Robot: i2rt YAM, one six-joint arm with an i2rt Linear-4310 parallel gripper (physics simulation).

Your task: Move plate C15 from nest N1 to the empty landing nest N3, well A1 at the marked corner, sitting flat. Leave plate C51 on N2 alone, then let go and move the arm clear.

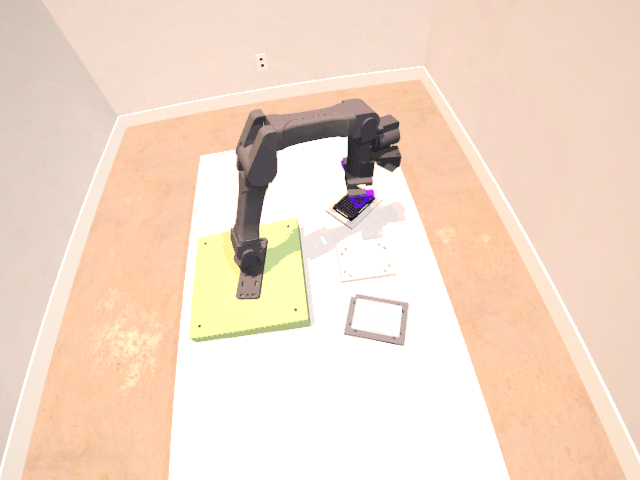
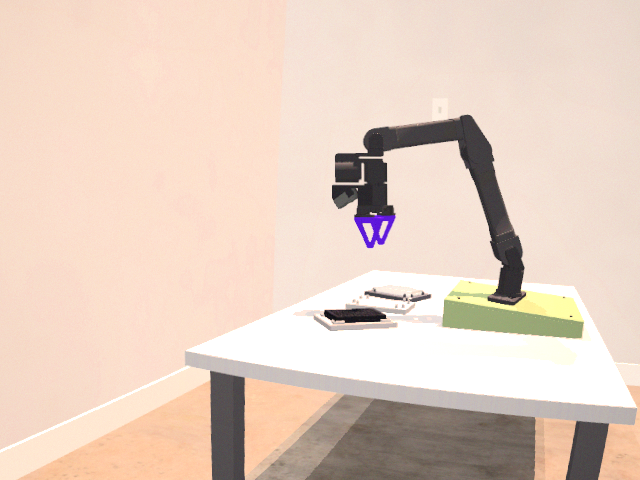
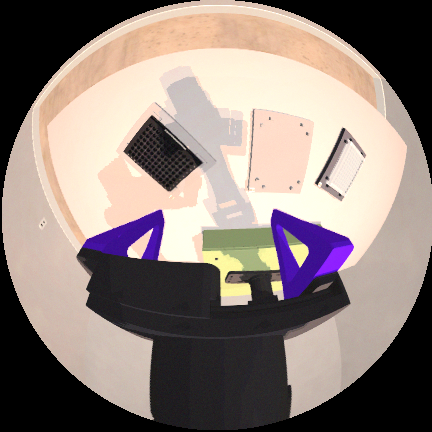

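My gripper (image 1: 355, 190) (image 2: 375, 244) (image 3: 217, 214) is open and empty, fingers pointing down, high above the table beside the black plate's nest. A black well plate (image 1: 345, 206) (image 2: 355, 314) (image 3: 160, 155) sits on a light nest (image 1: 341, 218) (image 2: 361, 326) (image 3: 192, 145), turned diagonally. An empty light nest (image 1: 365, 262) (image 2: 379, 304) (image 3: 281, 150) with small corner posts lies in the middle. A white plate (image 1: 377, 317) (image 2: 398, 290) (image 3: 346, 165) sits in a dark grey nest (image 1: 351, 316) (image 2: 423, 296) (image 3: 334, 157). Plate and nest labels and well A1 are not legible.
The arm stands on a yellow-green base block (image 1: 279, 310) (image 2: 516, 322) beside the nests. The white table (image 1: 320, 403) (image 2: 336, 356) carries everything. The arm's shadow falls between the black plate's nest and the empty nest.
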